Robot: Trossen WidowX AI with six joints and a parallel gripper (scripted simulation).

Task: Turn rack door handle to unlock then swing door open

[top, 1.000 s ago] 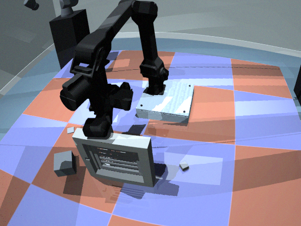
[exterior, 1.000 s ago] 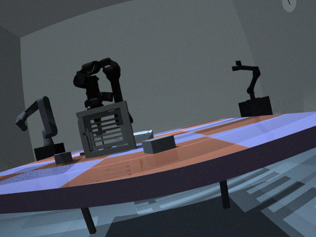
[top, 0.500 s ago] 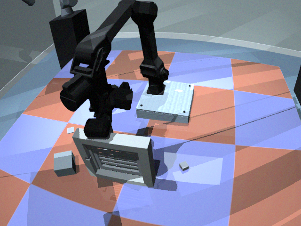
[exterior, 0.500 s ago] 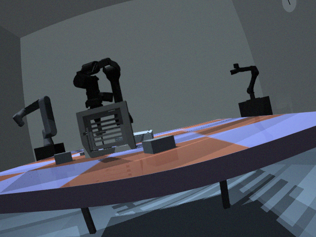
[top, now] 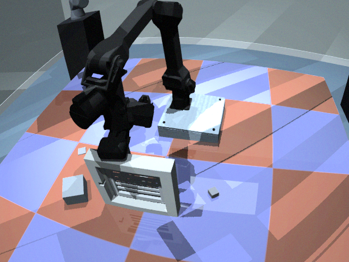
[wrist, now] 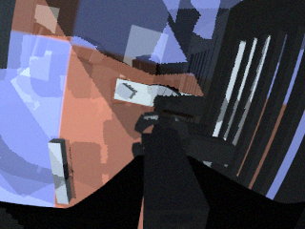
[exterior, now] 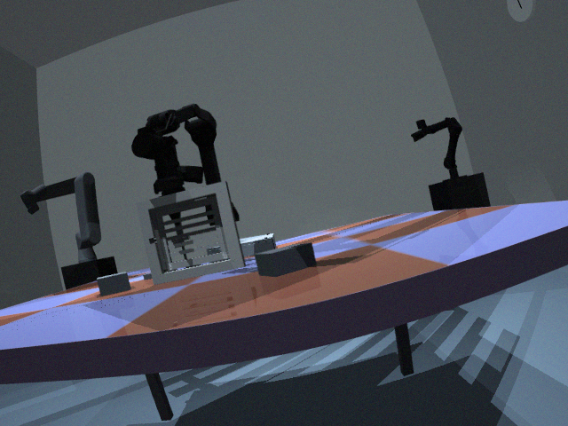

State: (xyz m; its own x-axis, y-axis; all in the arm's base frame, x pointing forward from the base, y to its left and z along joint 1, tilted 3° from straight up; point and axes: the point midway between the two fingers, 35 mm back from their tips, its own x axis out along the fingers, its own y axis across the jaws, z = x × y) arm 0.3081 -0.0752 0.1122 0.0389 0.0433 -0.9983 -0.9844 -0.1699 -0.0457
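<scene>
Now: gripper tip 220 mm to the right of the small cube, 110 mm above it and 10 mm short of it. Also, from my gripper tip: small flat tile: 230 mm to the right, 120 mm below, 80 mm behind.
</scene>
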